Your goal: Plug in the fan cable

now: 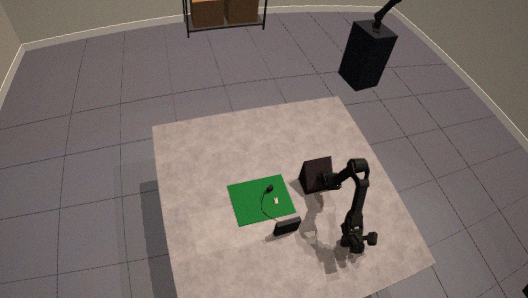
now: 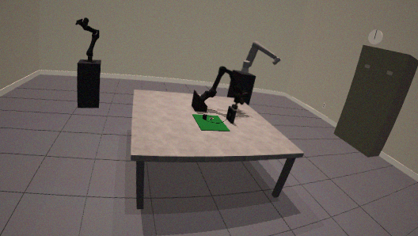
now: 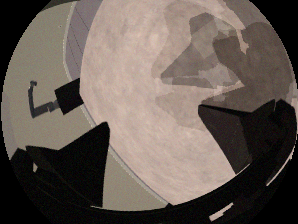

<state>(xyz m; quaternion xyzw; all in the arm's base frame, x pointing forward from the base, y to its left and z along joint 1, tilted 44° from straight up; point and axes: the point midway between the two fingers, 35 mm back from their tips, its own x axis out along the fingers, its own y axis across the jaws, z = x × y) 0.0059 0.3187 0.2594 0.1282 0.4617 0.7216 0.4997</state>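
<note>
Now: gripper tip 290 mm short of the dark fan plug, 500 mm to the left of it and 10 mm above it. Round my gripper tip: green circuit board: 350 mm ahead, 470 mm to the right, 50 mm below; then black fan: 320 mm ahead, 270 mm to the right, 20 mm above.
</note>
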